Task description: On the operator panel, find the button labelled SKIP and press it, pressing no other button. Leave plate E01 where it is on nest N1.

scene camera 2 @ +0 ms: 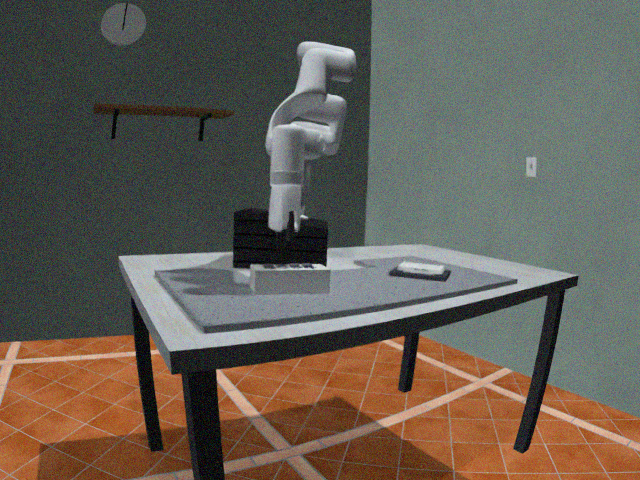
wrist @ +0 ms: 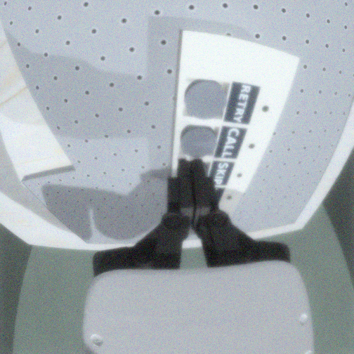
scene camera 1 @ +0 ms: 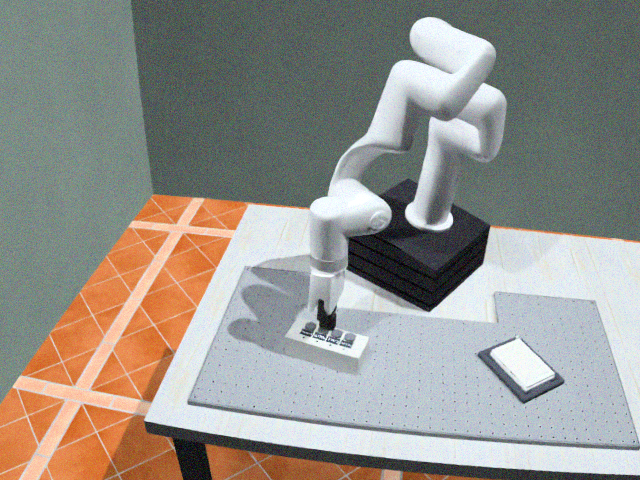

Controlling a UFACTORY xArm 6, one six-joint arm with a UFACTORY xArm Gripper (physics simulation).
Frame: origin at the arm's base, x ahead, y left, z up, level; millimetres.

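Seen in the pictures: gripper, between the fingertips: (scene camera 2: pixel 283 262) (scene camera 1: pixel 327 327); arm's base, origin of its link: (scene camera 1: pixel 428 217).
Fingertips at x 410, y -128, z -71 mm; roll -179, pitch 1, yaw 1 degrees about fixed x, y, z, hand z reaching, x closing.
Offsets run from my fingertips to a thing's top centre. Level surfaces: height alone.
The operator panel {dx +23, dy +7, dz -4 mm} (scene camera 1: pixel 320 354) (scene camera 2: pixel 292 280) (wrist: pixel 225 55) is a white box with a row of round grey buttons and dark labels. In the wrist view the RETRY button (wrist: pixel 205 99) and CALL button (wrist: pixel 198 140) show beside their labels. The SKIP label (wrist: pixel 222 174) is readable; its button is mostly hidden by my fingertips. My gripper (scene camera 1: pixel 326 326) (wrist: pixel 187 172) is shut and empty, pointing down over the SKIP button; contact cannot be told. The fourth button {dx +3, dy -37, dz -4 mm} (scene camera 1: pixel 310 326) shows in scene camera 1. White plate E01 {dx -74, dy +425, dz -34 mm} (scene camera 1: pixel 523 361) (scene camera 2: pixel 421 267) lies on dark nest N1 {dx -74, dy +425, dz -44 mm} (scene camera 1: pixel 498 371) (scene camera 2: pixel 413 275).
The panel and nest are on a grey perforated mat {dz -60 mm} (scene camera 1: pixel 413 392) (scene camera 2: pixel 217 315) on the pale table {dz -73 mm} (scene camera 1: pixel 547 258). The black robot base (scene camera 1: pixel 418 279) (scene camera 2: pixel 248 242) stands behind the panel. A notch in the mat's back edge shows at left in the wrist view.
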